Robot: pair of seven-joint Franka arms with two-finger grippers.
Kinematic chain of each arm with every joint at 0, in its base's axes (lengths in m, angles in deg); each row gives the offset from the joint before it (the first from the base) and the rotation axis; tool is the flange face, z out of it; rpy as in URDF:
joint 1: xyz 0 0 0.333 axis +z
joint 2: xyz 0 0 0 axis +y
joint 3: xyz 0 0 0.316 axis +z
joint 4: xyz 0.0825 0 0 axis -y
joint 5: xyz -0.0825 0 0.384 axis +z
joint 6: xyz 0 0 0 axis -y
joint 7: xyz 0.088 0 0 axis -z
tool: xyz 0 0 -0.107 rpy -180 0 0
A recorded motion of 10 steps. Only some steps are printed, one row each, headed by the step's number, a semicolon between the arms.
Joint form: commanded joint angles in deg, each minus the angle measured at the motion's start. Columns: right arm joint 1, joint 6, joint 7, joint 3, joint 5, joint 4, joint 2; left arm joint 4, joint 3, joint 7, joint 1, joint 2, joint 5, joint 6.
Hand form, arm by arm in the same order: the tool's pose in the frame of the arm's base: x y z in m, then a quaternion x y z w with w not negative. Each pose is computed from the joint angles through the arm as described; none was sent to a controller.
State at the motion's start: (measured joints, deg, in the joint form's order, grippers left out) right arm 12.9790 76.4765 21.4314 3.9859 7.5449 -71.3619 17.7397; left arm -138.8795 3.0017 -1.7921 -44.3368 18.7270 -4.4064 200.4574
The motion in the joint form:
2: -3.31 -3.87 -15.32 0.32 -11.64 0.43 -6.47; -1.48 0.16 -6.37 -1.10 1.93 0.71 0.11
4: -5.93 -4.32 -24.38 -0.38 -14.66 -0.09 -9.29; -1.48 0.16 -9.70 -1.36 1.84 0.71 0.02
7: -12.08 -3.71 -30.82 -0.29 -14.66 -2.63 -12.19; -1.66 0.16 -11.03 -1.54 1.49 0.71 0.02
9: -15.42 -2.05 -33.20 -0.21 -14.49 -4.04 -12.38; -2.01 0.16 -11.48 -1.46 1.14 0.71 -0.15
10: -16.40 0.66 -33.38 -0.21 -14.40 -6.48 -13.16; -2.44 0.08 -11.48 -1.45 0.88 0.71 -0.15
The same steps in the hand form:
2: 0.5669 0.1261 0.6409 0.99430 0.06041 -0.07731 0.04162; 0.3955 -0.3491 0.2372 0.90709 -0.24976 0.31026 0.13618
4: 0.5580 0.0852 0.6651 0.99083 0.10306 -0.06346 0.05999; 0.3939 -0.3509 0.2378 0.91347 -0.22534 0.30580 0.14591
7: 0.5495 0.0259 0.6747 0.99091 0.10659 -0.06127 0.05462; 0.3924 -0.3518 0.2399 0.91522 -0.21594 0.30499 0.15073
9: 0.5531 -0.0047 0.6679 0.99179 0.10083 -0.05997 0.05084; 0.3917 -0.3501 0.2407 0.91673 -0.21172 0.30318 0.15121
10: 0.5549 -0.0132 0.6601 0.99270 0.09634 -0.05141 0.05128; 0.3896 -0.3490 0.2405 0.91714 -0.21220 0.30172 0.15095

